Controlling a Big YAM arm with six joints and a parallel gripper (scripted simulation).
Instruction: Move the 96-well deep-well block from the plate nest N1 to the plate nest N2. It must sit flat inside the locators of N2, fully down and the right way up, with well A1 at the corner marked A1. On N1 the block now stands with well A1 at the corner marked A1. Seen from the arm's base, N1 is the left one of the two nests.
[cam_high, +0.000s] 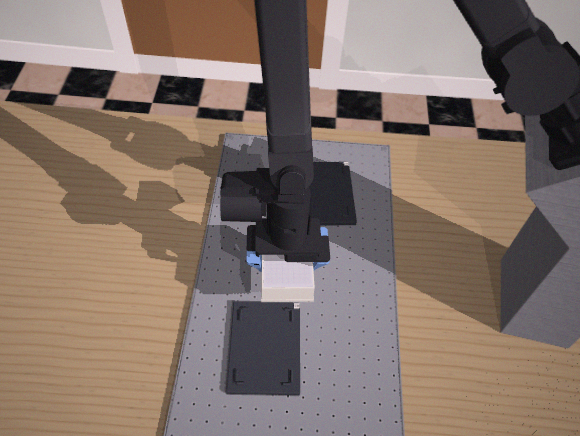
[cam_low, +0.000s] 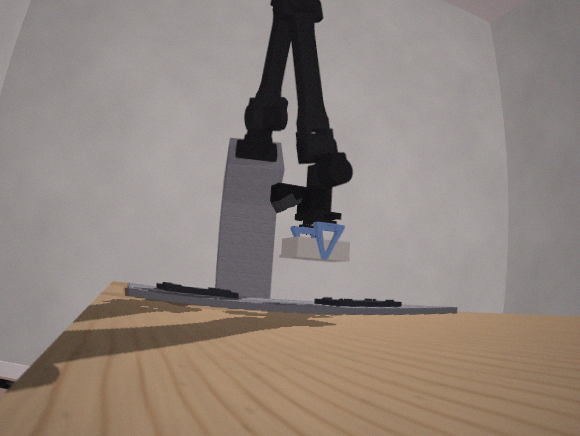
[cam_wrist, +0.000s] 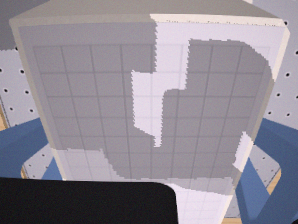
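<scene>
Now: the dark plate nest N2 250 mm to the right of my hand, 100 mm below it and 10 mm behind it. From my hand the other things lie so: dark plate nest N1: 110 mm to the left, 100 mm below, 10 mm ahead; then white deep-well block: 10 mm above.
</scene>
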